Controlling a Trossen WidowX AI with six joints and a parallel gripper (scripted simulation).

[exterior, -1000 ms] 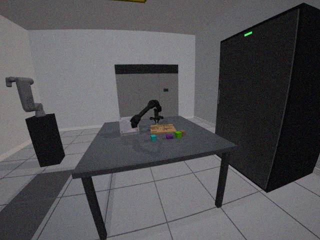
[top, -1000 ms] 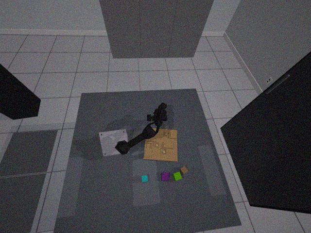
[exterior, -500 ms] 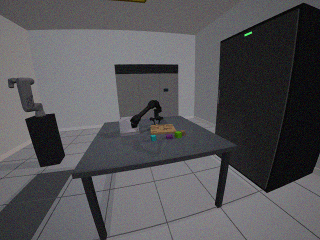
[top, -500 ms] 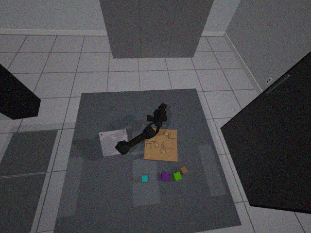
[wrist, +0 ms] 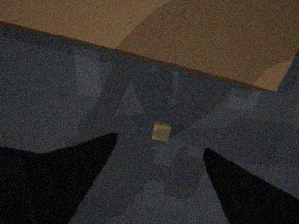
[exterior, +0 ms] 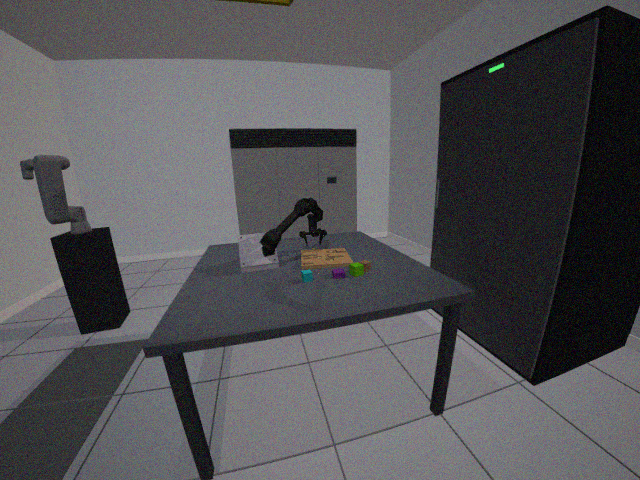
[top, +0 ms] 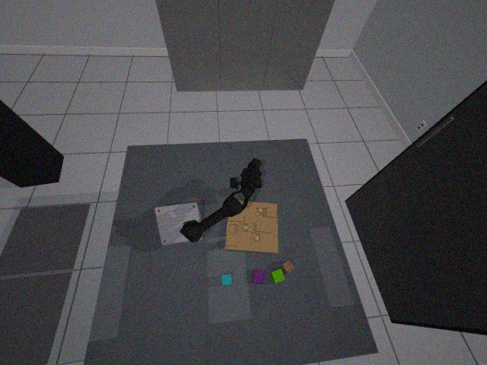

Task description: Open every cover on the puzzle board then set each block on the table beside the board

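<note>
The puzzle board lies 10 mm behind my gripper tip, 240 mm to the right of it and 10 mm below it. Round my gripper tip: green block: 50 mm ahead, 530 mm to the right, 10 mm below; then cyan block: 210 mm behind, 490 mm to the right, 10 mm below; then purple block: 50 mm behind, 500 mm to the right, 20 mm below.
</note>
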